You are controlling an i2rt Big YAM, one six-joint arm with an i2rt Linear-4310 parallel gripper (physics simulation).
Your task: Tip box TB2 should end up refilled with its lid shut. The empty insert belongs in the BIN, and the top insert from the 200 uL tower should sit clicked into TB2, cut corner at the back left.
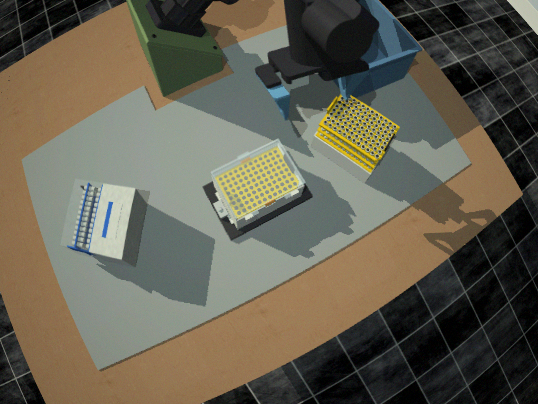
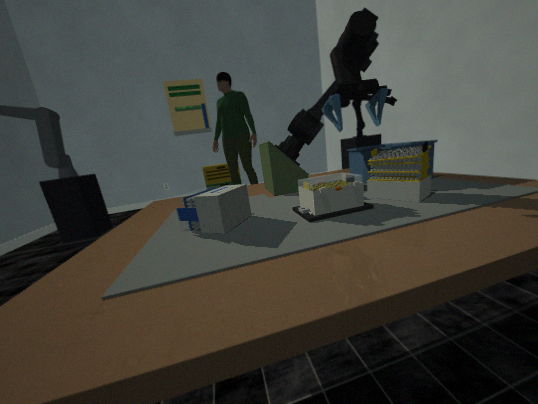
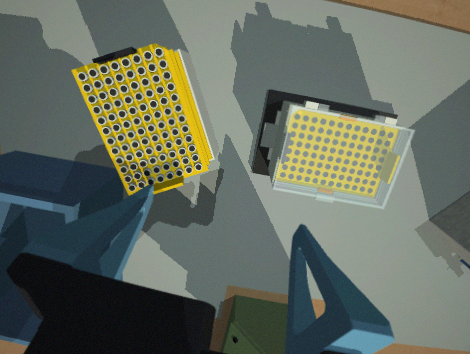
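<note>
Tip box TB2 (image 1: 259,182) (image 2: 330,196) (image 3: 342,155) is a white box in a black holder. A clear lid lies over it and looks shut. A yellow insert with rows of grey holes and no visible tips shows through the lid. The 200 uL tower (image 1: 359,127) (image 2: 398,165) (image 3: 145,120) has stacked yellow inserts full of tips on a white base. My gripper (image 1: 316,107) (image 2: 359,128) (image 3: 226,211) is open and empty, high above the mat between the tower and TB2. The blue BIN (image 1: 390,75) (image 2: 357,162) stands behind the tower; its inside is largely hidden.
A white box with blue racks (image 1: 115,222) (image 2: 220,205) lies at the left of the grey mat (image 1: 165,320) (image 2: 165,270). The green arm base (image 1: 185,65) (image 2: 280,172) (image 3: 255,325) stands at the back. The wooden table edge (image 2: 280,335) runs along the front.
</note>
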